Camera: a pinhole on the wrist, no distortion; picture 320 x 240 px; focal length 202.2 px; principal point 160.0 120.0 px. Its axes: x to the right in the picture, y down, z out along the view. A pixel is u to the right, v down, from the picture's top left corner.
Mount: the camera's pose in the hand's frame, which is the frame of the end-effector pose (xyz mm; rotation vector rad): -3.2 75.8 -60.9 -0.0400 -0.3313 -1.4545
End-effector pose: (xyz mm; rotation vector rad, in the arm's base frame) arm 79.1 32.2 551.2 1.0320 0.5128 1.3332
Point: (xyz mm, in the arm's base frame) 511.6 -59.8 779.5
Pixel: 262.0 180.3
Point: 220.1 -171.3 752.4
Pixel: 183.4 94.3
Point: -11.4 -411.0 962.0
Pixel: 32.1 19.7
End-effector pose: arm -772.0 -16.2 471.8 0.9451 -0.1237 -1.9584
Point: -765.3 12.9 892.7
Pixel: 145.2 27.7
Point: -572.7 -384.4 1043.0
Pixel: 10.0 139.3
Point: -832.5 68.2 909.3
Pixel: 181.9 17.6
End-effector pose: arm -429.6 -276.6 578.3 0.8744 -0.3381 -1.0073
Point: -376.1 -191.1 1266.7
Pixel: 11.3 121.6
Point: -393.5 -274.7 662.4
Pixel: 189.3 180.0
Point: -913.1 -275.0 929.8
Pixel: 231.0 51.0
